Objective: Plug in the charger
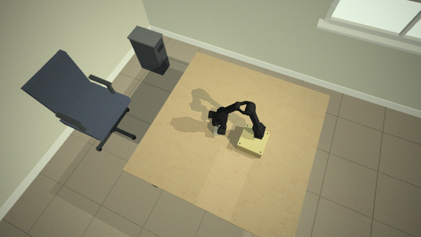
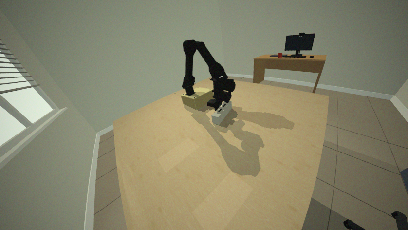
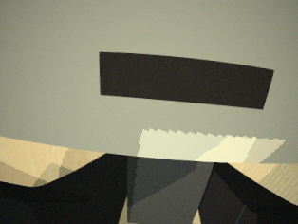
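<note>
Right now my gripper tip is 2 cm short of the two-prong charger and 1 cm below it.
</note>
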